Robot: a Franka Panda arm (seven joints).
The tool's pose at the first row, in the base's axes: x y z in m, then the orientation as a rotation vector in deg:
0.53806 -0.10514 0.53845 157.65 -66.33 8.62
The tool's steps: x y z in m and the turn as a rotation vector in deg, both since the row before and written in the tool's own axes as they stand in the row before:
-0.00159 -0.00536 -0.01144 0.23 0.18 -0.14
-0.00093 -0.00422 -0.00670 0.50 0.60 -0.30
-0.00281 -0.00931 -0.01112 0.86 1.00 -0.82
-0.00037 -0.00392 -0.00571 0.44 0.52 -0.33
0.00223 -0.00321 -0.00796 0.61 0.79 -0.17
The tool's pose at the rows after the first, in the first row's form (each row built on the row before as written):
0.54041 -0.09828 0.54892 157.85 -66.15 8.99
0.54252 -0.09351 0.55495 158.20 -65.70 10.08
0.54659 -0.08307 0.56458 158.96 -64.50 11.88
0.54864 -0.07900 0.56981 159.29 -64.00 12.83
0.55177 -0.07676 0.57780 159.57 -63.70 14.27

